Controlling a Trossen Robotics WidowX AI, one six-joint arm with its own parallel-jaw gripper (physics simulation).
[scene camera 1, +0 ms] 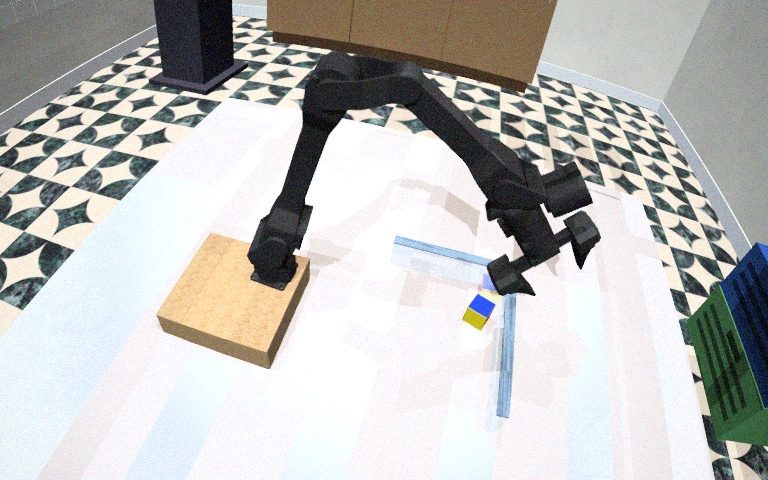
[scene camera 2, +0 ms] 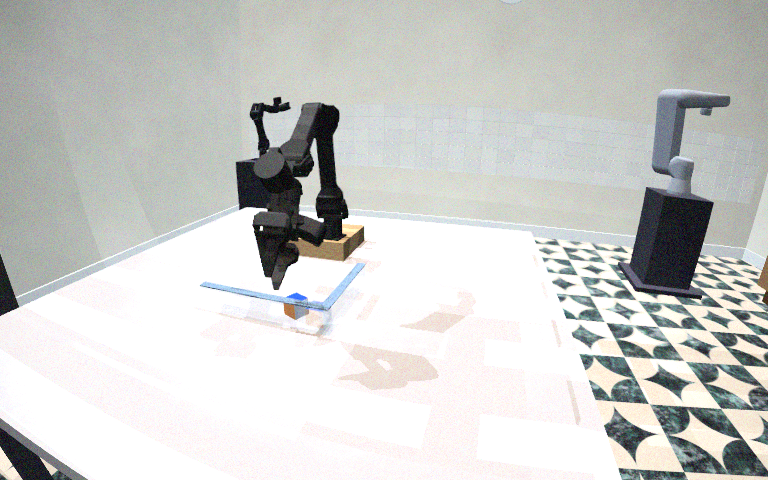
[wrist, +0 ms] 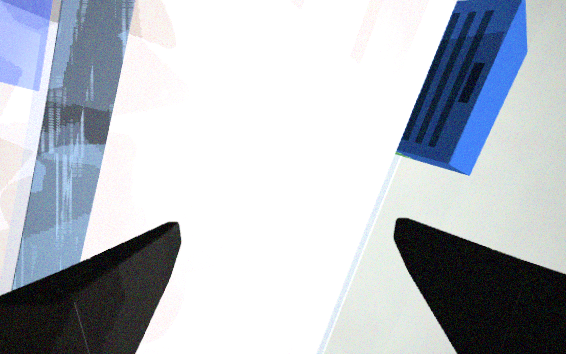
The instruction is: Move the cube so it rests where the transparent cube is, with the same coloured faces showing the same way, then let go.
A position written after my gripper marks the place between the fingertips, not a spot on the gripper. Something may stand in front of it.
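My gripper (scene camera 1: 557,281) is open and holds nothing. I see my gripper (scene camera 2: 272,284) in that camera as well, and the wrist view shows my gripper (wrist: 289,229) too. An L-shaped rail (scene camera 1: 499,396) is in view, and in the wrist view I see the L-shaped rail (wrist: 69,119) again, along with a transparent cube (wrist: 31,31).
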